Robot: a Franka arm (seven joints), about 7 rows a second.
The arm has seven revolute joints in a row. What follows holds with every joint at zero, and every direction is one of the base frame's.
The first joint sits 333 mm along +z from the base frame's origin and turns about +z.
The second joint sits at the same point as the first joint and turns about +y.
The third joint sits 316 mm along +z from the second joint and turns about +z.
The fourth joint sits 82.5 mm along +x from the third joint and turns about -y.
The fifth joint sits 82.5 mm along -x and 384 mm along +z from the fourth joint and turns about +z.
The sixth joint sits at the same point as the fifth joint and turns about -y.
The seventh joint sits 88 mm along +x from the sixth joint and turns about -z.
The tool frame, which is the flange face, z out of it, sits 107 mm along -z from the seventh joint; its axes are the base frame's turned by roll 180, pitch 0 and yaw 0 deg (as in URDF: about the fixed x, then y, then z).
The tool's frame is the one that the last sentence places.
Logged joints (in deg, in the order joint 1, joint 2, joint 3, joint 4, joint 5, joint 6, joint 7), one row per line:
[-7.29, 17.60, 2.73, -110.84, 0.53, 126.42, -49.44]
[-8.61, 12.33, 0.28, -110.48, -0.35, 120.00, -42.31]
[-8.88, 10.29, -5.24, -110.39, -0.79, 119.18, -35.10]
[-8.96, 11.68, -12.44, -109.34, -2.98, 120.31, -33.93]
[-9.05, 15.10, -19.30, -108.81, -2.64, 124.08, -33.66]
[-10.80, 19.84, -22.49, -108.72, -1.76, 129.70, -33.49]
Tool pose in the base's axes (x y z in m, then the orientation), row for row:
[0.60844, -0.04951, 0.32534, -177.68, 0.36, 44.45]
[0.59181, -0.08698, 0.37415, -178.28, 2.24, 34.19]
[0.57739, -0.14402, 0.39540, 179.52, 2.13, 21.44]
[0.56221, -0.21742, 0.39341, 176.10, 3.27, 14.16]
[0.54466, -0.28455, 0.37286, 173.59, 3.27, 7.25]
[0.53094, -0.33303, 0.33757, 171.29, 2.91, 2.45]
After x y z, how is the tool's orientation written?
As angles about the fixed x, y, z axes (roll, pitch, yaw), in degrees.
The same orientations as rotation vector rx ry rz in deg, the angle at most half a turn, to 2 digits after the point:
[-164.76, -67.31, 1.88]
[-171.08, -52.56, 4.13]
[175.98, 33.33, -3.13]
[174.32, 21.82, -4.24]
[172.98, 11.24, -4.32]
[171.14, 3.99, -4.07]

